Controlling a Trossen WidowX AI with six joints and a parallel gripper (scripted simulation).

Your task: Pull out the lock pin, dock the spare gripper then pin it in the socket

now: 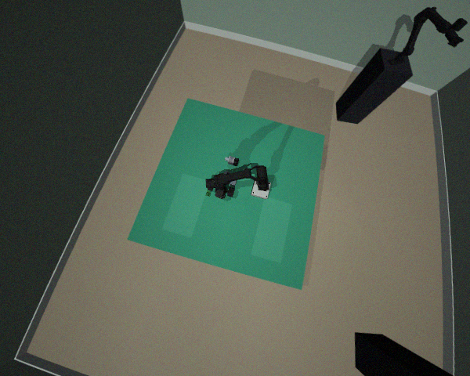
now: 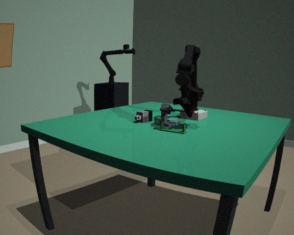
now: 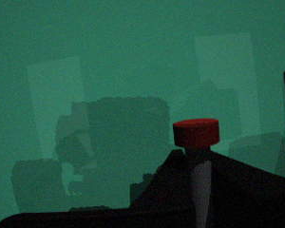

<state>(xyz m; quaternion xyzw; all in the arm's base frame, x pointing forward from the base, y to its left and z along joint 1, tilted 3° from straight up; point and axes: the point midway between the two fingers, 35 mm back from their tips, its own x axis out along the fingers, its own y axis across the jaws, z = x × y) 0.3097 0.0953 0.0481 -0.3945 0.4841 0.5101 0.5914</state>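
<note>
Now: the green cradle 90 mm ahead of my gripper tip, 50 mm to the right of it and 30 mm below it. Also, from my gripper tip: mount: 40 mm behind, 140 mm to the right; then spare gripper: 40 mm behind, 290 mm to the right, 30 mm below.
</note>
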